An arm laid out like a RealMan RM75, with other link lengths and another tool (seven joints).
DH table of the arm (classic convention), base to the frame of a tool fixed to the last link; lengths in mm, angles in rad. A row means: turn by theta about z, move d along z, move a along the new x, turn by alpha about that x. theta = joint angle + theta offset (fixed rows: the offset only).
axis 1: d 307.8, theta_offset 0, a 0, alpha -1.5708
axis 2: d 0, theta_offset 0, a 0, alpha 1.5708
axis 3: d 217.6, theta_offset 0, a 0, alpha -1.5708
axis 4: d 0, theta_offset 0, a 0, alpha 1.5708
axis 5: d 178.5, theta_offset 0, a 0, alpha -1.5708
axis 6: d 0, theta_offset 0, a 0, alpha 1.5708
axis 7: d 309, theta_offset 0.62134, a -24.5, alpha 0.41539
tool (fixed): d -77, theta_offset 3.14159, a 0, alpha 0
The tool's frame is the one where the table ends.
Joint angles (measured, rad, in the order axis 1, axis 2, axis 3, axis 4, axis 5, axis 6, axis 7), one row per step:
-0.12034, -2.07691, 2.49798, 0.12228, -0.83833, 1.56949, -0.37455
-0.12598, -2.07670, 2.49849, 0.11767, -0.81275, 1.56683, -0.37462
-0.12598, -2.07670, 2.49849, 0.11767, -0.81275, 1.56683, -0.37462
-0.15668, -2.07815, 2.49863, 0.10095, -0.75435, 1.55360, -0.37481
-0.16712, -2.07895, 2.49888, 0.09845, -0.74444, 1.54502, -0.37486
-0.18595, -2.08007, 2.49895, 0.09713, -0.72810, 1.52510, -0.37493
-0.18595, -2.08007, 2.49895, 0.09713, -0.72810, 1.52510, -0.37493
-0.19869, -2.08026, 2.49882, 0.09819, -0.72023, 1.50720, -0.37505
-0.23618, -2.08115, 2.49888, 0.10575, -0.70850, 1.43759, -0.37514
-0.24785, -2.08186, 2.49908, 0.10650, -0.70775, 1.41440, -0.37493
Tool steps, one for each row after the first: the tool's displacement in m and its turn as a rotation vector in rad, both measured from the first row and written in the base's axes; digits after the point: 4 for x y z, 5 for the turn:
0.0030, -0.0004, -0.0052, -0.02339, 0.00888, -0.01573
0.0030, -0.0004, -0.0052, -0.02339, 0.00888, -0.01573
0.0119, 0.0026, -0.0183, -0.08085, 0.03479, -0.05937
0.0139, 0.0045, -0.0215, -0.09396, 0.04018, -0.06703
0.0171, 0.0083, -0.0275, -0.11751, 0.04882, -0.07788
0.0171, 0.0083, -0.0275, -0.11751, 0.04882, -0.07788
0.0183, 0.0113, -0.0313, -0.13248, 0.05431, -0.08077
0.0190, 0.0211, -0.0427, -0.17523, 0.07005, -0.07179
0.0183, 0.0242, -0.0459, -0.18733, 0.07612, -0.06533

